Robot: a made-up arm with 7 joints. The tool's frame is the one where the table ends. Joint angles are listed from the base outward.
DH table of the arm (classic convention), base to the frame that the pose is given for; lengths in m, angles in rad. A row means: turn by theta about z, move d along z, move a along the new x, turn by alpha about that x. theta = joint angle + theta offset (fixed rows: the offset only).
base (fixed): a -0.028; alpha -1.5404; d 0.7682; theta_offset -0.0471
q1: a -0.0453; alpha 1.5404; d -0.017; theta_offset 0
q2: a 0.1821; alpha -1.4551; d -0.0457; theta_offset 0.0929
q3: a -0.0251; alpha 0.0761; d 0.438; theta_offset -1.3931
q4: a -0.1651; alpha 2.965; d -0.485; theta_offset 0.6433
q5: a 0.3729; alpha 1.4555; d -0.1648; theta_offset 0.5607
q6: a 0.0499; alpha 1.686; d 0.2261; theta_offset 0
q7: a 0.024; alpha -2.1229; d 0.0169; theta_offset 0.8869
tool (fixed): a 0; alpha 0; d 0.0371; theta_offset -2.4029
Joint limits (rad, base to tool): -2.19..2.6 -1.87..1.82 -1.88..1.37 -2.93..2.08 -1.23..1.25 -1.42..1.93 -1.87..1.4
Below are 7 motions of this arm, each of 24 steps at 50 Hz.
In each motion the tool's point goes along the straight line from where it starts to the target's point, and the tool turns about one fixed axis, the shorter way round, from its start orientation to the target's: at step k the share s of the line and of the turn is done. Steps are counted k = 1, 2, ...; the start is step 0. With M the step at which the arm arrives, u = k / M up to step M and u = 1 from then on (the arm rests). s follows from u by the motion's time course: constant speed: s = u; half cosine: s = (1 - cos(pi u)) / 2; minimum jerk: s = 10 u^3 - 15 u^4 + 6 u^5.
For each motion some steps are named. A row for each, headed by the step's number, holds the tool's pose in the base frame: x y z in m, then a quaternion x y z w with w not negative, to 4 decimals.
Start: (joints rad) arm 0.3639 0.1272 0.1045 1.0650 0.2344 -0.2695 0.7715
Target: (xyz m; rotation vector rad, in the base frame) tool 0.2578 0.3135 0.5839 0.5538 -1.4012 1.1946
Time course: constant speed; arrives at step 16
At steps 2, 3, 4, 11, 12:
2: 0.3100 0.2284 0.5353 0.1836 -0.6787 0.5415 0.4610
3: 0.3063 0.2345 0.5387 0.1875 -0.6734 0.5396 0.4693
4: 0.3026 0.2406 0.5422 0.1914 -0.6680 0.5376 0.4776
11: 0.2765 0.2831 0.5665 0.2180 -0.6282 0.5223 0.5340
12: 0.2727 0.2892 0.5700 0.2217 -0.6222 0.5198 0.5418

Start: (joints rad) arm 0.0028 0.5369 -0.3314 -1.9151 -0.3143 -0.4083 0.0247
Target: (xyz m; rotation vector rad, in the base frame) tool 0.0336 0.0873 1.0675 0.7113 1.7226 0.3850
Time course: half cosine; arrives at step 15
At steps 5, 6, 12, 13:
5: -0.0939 0.0118 0.9639 0.4367 0.4617 0.2817 0.7189
6: -0.0777 0.0214 0.9771 0.4226 0.5008 0.2685 0.7060
12: 0.0174 0.0777 1.0543 0.3237 0.7066 0.1811 0.6026
13: 0.0263 0.0829 1.0615 0.3132 0.7235 0.1722 0.5906

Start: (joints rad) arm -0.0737 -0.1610 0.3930 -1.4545 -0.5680 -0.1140 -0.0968
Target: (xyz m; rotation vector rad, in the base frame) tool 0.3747 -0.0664 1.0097 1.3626 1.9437 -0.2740
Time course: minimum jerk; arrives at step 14
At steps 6, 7, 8, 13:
6: 0.3407 -0.0533 1.0200 0.5380 0.7033 -0.0847 0.4570
7: 0.3478 -0.0560 1.0179 0.5369 0.7151 -0.0894 0.4386
8: 0.3549 -0.0588 1.0157 0.5356 0.7266 -0.0940 0.4201
13: 0.3745 -0.0663 1.0098 0.5305 0.7563 -0.1065 0.3677

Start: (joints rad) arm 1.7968 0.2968 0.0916 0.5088 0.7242 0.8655 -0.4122
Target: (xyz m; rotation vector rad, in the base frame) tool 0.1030 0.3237 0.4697 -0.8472 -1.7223 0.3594
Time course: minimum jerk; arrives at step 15
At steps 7, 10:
7: 0.1418 0.2495 0.4701 -0.4550 -0.7158 0.1618 0.5045
10: 0.1175 0.2960 0.4698 -0.3957 -0.7262 0.1562 0.5401

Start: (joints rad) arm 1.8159 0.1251 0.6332 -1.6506 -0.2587 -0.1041 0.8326
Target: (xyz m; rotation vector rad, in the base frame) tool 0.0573 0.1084 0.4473 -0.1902 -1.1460 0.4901
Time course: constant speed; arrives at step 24
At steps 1, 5, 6, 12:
1: 0.1333 0.0758 0.5118 -0.1107 -0.7180 0.3595 0.5856
5: 0.1201 0.0815 0.5006 -0.1077 -0.6911 0.3391 0.6292
6: 0.1168 0.0829 0.4978 -0.1069 -0.6840 0.3338 0.6398
12: 0.0970 0.0914 0.4810 -0.1016 -0.6389 0.3009 0.7007

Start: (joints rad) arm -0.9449 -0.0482 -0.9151 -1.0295 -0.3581 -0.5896 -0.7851
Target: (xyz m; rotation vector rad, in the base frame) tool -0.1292 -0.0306 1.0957 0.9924 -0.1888 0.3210
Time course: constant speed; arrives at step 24
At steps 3, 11, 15, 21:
3: -0.2445 0.0531 0.9345 0.3263 -0.3752 0.1619 0.8523
11: -0.2006 0.0212 0.9959 0.3872 -0.2696 0.1605 0.8670
15: -0.1786 0.0053 1.0266 0.4155 -0.2152 0.1589 0.8694
21: -0.1457 -0.0186 1.0727 0.4550 -0.1321 0.1554 0.8668

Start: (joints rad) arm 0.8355 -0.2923 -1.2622 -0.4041 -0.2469 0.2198 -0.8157
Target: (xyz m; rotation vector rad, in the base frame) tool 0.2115 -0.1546 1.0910 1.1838 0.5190 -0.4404
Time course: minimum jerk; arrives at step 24
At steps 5, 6, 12, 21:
5: 0.1953 -0.0125 0.9640 0.5193 0.3676 0.0393 0.7705
6: 0.1959 -0.0184 0.9693 0.5212 0.3628 0.0291 0.7719
12: 0.2028 -0.0787 1.0231 0.5373 0.3110 -0.0745 0.7804
21: 0.2112 -0.1522 1.0888 0.5468 0.2422 -0.1994 0.7762

